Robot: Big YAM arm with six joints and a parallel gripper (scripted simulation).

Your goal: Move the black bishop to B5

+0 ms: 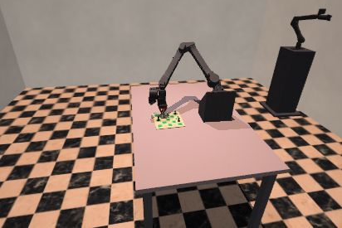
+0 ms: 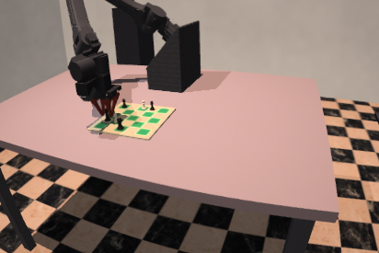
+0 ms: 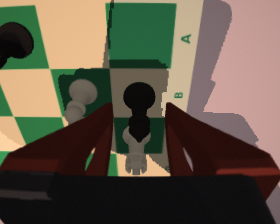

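Right now my hand is 30 mm past the white chess piece and 10 mm above it. Also, from my hand: chessboard: 40 mm behind, 70 mm to the left, 30 mm below.
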